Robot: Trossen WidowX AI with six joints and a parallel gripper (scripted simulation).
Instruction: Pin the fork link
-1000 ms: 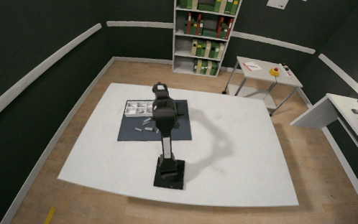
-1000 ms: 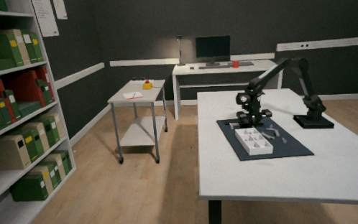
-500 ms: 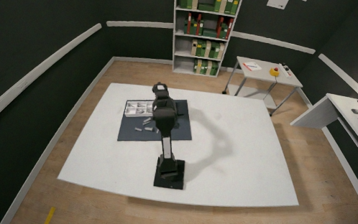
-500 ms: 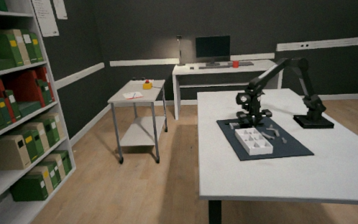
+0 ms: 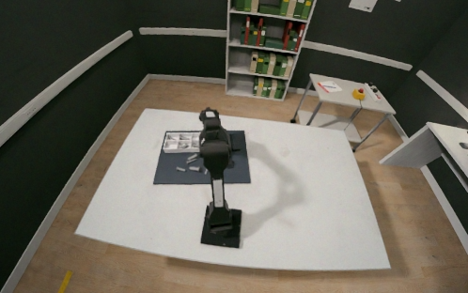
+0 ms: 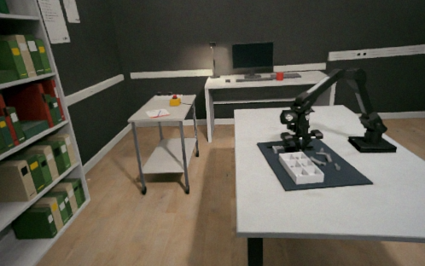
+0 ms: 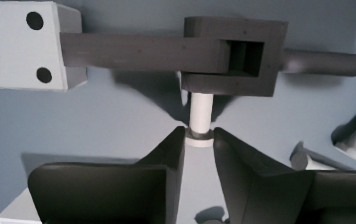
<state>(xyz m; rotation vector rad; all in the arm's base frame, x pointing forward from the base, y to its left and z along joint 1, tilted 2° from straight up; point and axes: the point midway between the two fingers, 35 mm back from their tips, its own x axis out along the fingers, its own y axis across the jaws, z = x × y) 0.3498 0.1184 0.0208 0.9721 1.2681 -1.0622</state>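
Now: hand 4 cm to the left of the eye plate, 3 cm above it and 2 cm short of it. From my hand the other things lie so: dark blue mat: 5 cm to the left, 5 cm below, 1 cm behind; then grey block: 10 cm ahead, 3 cm below, 2 cm to the right; then pin: 10 cm behind, 4 cm below, 3 cm to the right.
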